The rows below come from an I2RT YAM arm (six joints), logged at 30 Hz.
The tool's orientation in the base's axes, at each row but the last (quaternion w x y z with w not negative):
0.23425, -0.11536, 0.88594, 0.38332
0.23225, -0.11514, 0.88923, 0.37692
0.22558, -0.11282, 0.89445, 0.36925
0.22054, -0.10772, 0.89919, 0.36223
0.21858, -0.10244, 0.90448, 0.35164
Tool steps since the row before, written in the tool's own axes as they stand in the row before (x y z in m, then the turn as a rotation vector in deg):
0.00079, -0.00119, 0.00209, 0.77, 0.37, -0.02
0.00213, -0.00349, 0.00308, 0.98, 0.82, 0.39
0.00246, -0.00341, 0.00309, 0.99, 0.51, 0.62
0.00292, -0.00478, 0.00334, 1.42, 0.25, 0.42
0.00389, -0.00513, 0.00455, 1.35, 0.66, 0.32
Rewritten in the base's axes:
0.00046, 0.00070, -0.00239, -0.81, 0.22, -0.14
0.00049, -0.00024, -0.00509, -1.03, 0.82, -0.22
0.00010, -0.00028, -0.00521, -0.85, 0.76, -0.56
0.00019, -0.00118, -0.00641, -1.20, 0.42, -0.79
-0.00023, -0.00078, -0.00784, -1.31, 0.66, -0.45

